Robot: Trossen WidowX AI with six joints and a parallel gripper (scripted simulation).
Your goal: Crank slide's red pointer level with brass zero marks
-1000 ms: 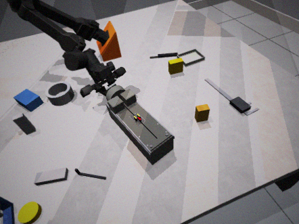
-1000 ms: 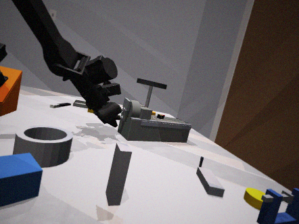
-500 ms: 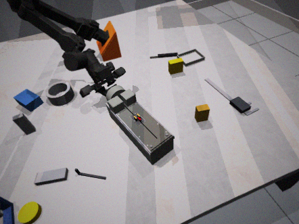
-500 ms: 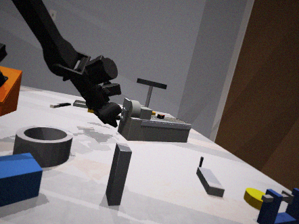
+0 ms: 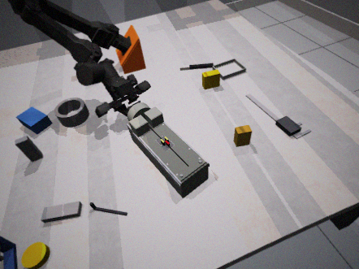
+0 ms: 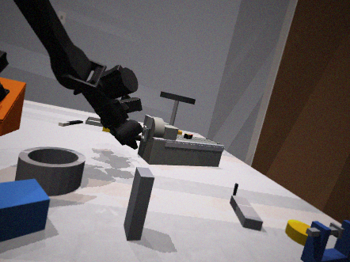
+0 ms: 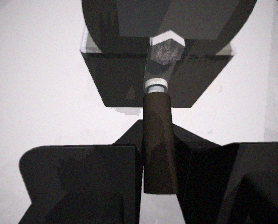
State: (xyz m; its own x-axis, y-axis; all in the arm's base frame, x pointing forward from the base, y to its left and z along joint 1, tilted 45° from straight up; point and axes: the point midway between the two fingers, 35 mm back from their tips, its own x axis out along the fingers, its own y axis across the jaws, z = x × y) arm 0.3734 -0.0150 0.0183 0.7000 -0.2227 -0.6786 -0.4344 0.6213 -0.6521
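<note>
Right now the dark crank handle is 3 cm above my gripper tip, 2 cm behind it and 1 cm to the right of it. From my gripper tip the other things lie so: black hex key (26 cm ahead, 13 cm to the right, 2 cm below); then blue block (35 cm to the right, 13 cm behind, 1 cm below); then red pointer (16 cm ahead, 7 cm to the left, 5 cm above).
</note>
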